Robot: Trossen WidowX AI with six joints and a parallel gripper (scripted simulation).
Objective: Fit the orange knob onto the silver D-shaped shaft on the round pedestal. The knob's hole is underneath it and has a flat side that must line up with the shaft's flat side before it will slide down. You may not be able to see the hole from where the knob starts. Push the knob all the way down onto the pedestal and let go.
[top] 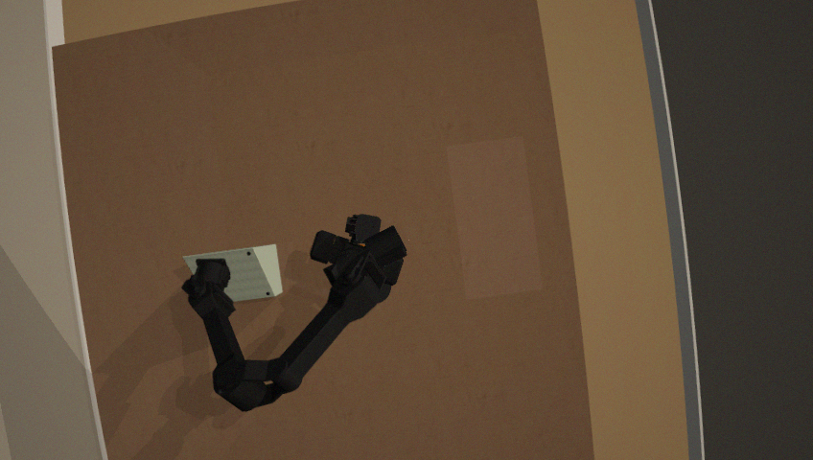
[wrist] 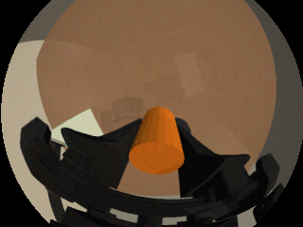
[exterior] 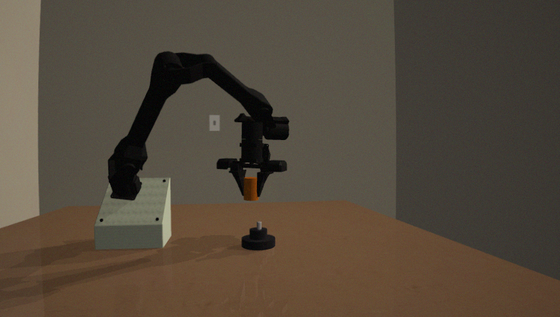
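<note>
Right now my gripper tip is 90 mm to the left of the black round pedestal, 80 mm above it and 20 mm short of it. The rest, counted from my gripper tip: orange knob 30 mm above.
</note>
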